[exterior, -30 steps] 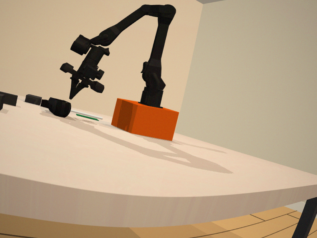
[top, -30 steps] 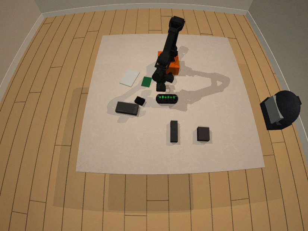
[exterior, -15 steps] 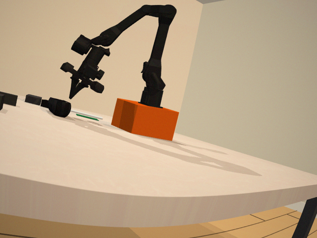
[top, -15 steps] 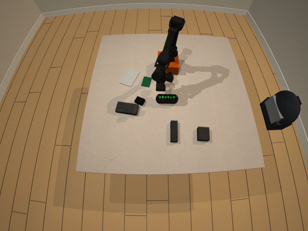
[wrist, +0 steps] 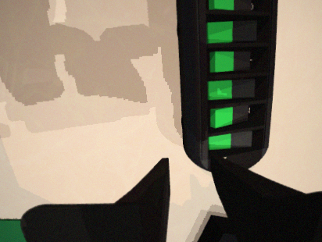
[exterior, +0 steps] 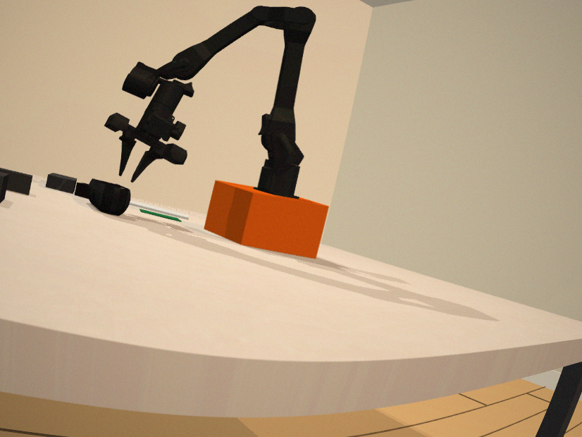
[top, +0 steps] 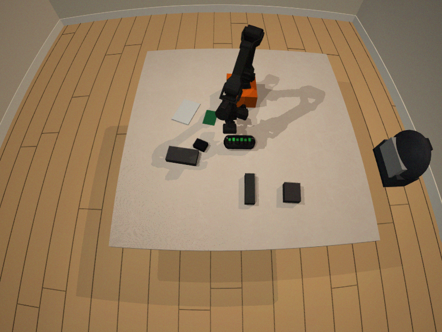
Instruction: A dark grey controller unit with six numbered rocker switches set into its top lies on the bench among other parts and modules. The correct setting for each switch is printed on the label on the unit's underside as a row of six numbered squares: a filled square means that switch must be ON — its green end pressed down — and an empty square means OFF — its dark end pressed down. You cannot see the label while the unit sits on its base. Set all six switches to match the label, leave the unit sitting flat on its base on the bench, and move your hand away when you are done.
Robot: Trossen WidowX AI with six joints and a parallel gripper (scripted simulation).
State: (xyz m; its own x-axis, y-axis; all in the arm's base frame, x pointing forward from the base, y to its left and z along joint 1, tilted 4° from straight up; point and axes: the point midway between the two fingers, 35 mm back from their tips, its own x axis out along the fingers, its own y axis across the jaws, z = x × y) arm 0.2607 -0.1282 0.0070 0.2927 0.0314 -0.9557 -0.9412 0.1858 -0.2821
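Right now the black cube is 3 cm ahead of my gripper tip, 15 cm to the right of it and 5 cm below it. The rest, counted from my gripper tip: white card: 20 cm behind, 21 cm to the right, 6 cm below; flat grey box: 8 cm ahead, 25 cm to the right, 5 cm below; green card: 14 cm behind, 8 cm to the right, 6 cm below.
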